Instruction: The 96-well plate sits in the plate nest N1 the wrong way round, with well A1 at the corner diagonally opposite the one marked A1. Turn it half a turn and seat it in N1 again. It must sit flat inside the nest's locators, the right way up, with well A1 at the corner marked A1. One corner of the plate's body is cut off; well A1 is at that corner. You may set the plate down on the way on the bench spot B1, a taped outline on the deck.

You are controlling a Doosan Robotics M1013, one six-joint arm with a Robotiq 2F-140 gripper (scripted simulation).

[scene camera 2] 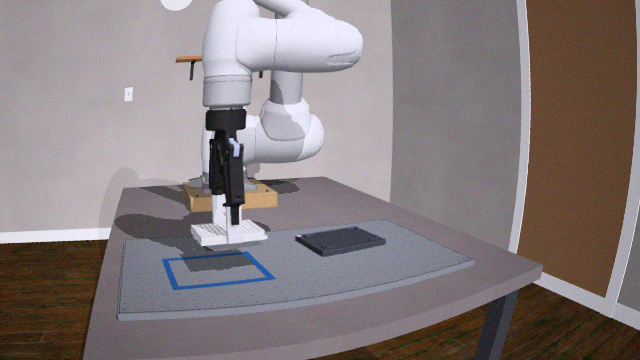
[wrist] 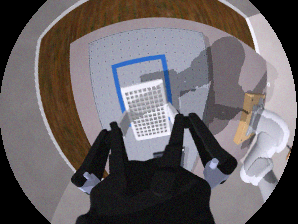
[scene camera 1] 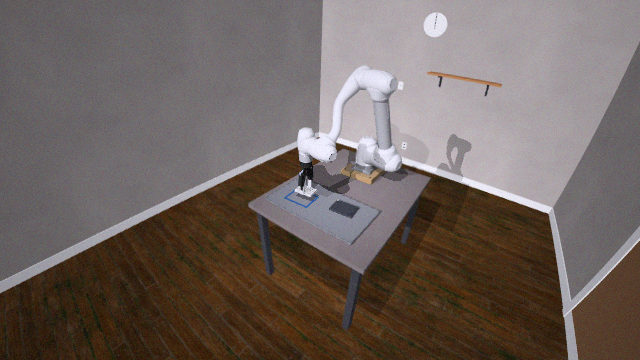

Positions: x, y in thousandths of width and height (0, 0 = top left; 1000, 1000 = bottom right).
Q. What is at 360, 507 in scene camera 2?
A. The gripper.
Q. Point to a dark plate nest N1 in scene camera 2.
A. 540, 668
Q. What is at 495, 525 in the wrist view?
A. A white 96-well plate.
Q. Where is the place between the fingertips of the gripper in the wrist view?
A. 495, 498
